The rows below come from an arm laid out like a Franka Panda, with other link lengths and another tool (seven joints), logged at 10 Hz.
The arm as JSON. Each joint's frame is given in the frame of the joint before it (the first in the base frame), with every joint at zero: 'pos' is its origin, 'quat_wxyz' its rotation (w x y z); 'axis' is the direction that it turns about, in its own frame. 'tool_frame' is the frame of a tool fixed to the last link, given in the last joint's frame.
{
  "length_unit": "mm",
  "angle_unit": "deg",
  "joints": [
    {
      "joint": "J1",
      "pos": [
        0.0,
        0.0,
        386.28
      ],
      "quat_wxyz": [
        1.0,
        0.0,
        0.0,
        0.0
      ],
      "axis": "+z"
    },
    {
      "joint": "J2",
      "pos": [
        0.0,
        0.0,
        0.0
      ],
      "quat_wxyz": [
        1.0,
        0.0,
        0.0,
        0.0
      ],
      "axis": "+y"
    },
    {
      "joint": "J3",
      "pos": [
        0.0,
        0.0,
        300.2
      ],
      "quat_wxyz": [
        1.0,
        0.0,
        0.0,
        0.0
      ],
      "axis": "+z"
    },
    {
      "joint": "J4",
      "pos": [
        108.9,
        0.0,
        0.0
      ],
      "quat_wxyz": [
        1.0,
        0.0,
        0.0,
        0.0
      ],
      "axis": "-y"
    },
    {
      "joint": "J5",
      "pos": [
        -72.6,
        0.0,
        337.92
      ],
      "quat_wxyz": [
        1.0,
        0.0,
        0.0,
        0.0
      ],
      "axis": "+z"
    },
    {
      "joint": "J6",
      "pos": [
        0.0,
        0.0,
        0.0
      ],
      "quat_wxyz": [
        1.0,
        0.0,
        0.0,
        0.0
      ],
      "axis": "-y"
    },
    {
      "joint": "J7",
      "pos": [
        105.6,
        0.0,
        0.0
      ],
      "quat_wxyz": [
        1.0,
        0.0,
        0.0,
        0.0
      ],
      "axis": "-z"
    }
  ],
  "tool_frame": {
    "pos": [
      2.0,
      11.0,
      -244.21
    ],
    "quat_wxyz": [
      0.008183,
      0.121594,
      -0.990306,
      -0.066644
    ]
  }
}
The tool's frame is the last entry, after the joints.
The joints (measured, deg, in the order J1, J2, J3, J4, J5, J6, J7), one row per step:
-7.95 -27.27 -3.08 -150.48 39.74 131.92 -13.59
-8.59 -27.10 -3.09 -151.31 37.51 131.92 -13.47
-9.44 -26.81 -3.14 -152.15 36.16 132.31 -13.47
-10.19 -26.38 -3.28 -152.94 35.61 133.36 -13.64
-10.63 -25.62 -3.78 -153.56 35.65 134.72 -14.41
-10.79 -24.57 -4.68 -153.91 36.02 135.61 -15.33
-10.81 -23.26 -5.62 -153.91 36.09 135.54 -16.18
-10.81 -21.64 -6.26 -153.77 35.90 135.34 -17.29
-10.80 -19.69 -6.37 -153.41 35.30 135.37 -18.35
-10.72 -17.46 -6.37 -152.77 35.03 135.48 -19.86
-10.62 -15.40 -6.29 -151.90 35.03 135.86 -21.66
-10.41 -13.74 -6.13 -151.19 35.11 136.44 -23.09
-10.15 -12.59 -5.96 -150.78 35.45 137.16 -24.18
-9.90 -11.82 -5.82 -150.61 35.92 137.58 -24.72
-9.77 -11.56 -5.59 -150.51 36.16 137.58 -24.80
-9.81 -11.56 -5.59 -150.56 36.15 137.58 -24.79
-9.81 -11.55 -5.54 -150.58 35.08 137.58 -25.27
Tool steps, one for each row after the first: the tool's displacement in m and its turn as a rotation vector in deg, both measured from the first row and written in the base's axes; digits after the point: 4 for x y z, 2 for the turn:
-0.0070 -0.0066 -0.0108 -1.60 1.36 0.51
-0.0123 -0.0152 -0.0208 -2.63 2.41 0.21
-0.0151 -0.0246 -0.0293 -3.33 2.90 -0.70
-0.0160 -0.0344 -0.0376 -3.73 2.98 -1.59
-0.0169 -0.0431 -0.0462 -3.54 3.29 -2.40
-0.0191 -0.0487 -0.0559 -3.10 4.23 -2.50
-0.0215 -0.0522 -0.0674 -2.96 5.37 -1.86
-0.0225 -0.0537 -0.0797 -3.45 6.57 -0.62
-0.0217 -0.0544 -0.0919 -3.91 7.50 0.93
-0.0183 -0.0557 -0.1008 -4.51 7.70 2.51
-0.0144 -0.0558 -0.1077 -5.13 7.67 3.81
-0.0111 -0.0553 -0.1126 -5.58 7.45 4.64
-0.0094 -0.0535 -0.1166 -5.61 7.48 4.99
-0.0087 -0.0508 -0.1177 -5.51 7.56 5.24
-0.0091 -0.0510 -0.1181 -5.50 7.61 5.21
-0.0104 -0.0515 -0.1191 -6.35 7.61 6.45

